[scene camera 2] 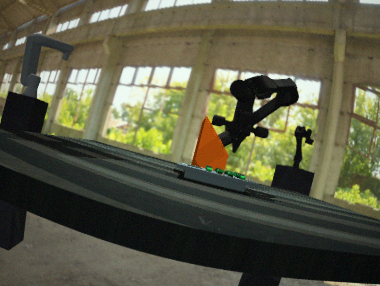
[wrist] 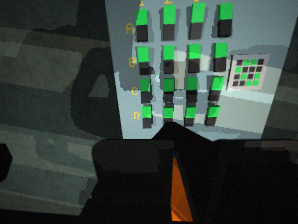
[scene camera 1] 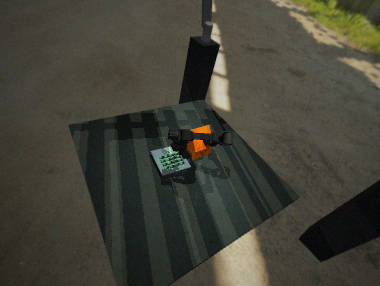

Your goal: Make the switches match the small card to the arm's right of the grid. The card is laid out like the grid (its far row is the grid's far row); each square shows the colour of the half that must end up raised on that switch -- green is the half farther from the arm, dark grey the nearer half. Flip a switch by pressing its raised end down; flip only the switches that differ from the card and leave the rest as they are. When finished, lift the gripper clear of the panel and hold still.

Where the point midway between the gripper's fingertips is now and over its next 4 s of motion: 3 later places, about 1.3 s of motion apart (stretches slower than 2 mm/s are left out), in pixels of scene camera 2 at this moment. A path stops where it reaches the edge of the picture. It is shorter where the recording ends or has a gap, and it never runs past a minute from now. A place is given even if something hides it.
The gripper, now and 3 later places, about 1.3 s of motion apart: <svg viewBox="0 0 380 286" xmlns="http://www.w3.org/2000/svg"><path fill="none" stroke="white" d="M233 152L228 169L227 171L230 149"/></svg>
